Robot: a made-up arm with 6 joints. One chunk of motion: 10 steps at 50 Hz.
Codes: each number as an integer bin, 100 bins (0 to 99) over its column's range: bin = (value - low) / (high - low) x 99, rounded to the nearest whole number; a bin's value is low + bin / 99 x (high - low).
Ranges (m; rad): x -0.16..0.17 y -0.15..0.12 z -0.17..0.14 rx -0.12..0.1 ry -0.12..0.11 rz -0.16..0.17
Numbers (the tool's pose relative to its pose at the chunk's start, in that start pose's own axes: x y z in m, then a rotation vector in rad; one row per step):
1: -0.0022 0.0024 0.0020 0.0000 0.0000 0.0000
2: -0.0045 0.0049 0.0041 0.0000 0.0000 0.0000
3: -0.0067 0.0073 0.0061 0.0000 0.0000 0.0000
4: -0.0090 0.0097 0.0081 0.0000 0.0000 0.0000
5: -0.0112 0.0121 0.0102 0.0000 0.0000 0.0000
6: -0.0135 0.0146 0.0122 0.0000 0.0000 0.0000
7: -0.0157 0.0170 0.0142 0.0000 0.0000 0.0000
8: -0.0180 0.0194 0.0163 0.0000 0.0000 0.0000
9: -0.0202 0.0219 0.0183 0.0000 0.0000 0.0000
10: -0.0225 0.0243 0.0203 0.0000 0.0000 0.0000
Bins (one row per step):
1: 47 56 55 54 52 48
2: 47 57 56 54 52 48
3: 46 58 56 54 52 48
4: 45 59 57 54 52 48
5: 45 59 58 54 52 48
6: 44 60 58 54 52 48
7: 43 61 59 54 52 48
8: 43 62 59 54 52 48
9: 42 63 60 54 52 48
10: 41 64 61 54 52 48

